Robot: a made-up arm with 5 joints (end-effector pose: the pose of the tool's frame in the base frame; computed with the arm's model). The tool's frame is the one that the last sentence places.
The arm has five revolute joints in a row. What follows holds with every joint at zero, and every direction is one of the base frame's. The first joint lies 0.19 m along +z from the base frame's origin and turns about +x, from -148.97 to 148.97 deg. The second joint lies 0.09 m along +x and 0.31 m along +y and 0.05 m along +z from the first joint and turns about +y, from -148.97 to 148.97 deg. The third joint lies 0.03 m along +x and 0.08 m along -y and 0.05 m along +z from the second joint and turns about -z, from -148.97 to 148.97 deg. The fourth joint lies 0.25 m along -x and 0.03 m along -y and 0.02 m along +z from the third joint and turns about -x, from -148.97 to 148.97 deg. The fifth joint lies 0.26 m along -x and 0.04 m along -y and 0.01 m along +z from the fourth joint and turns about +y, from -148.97 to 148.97 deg. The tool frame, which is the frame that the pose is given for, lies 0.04 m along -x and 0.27 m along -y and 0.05 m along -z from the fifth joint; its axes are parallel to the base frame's.
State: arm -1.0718 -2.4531 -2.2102 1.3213 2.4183
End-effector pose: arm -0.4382 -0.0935 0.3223 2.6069 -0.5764 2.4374
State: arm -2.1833 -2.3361 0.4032 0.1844 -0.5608
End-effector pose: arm 0.4390 -0.4106 0.3367 -1.3469 -0.0679 2.8095
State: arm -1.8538 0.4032 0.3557 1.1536 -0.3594
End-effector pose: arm -0.2734 0.4814 -0.1844 -3.0264 -0.0956 -0.2436
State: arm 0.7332 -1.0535 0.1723 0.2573 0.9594
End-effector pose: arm -0.3437 0.2619 -0.0904 0.7193 0.1527 -0.2785
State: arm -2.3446 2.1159 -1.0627 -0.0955 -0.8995
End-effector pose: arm 0.0383 0.2464 0.4601 -0.9969 -0.1400 -1.0696
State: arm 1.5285 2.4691 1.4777 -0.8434 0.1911
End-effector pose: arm 0.1591 -0.3056 0.9702 3.0663 1.3071 3.1215
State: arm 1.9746 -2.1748 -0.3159 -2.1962 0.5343
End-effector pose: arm 0.5523 0.2073 0.5033 -2.6901 -0.4670 -2.3653
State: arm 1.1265 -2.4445 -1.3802 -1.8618 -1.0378
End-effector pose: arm 0.3546 -0.1936 0.0294 -2.7584 -0.6957 -2.3443
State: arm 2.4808 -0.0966 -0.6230 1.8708 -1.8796
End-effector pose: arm -0.3084 -0.2409 -0.1080 2.2838 -0.6755 -2.8484
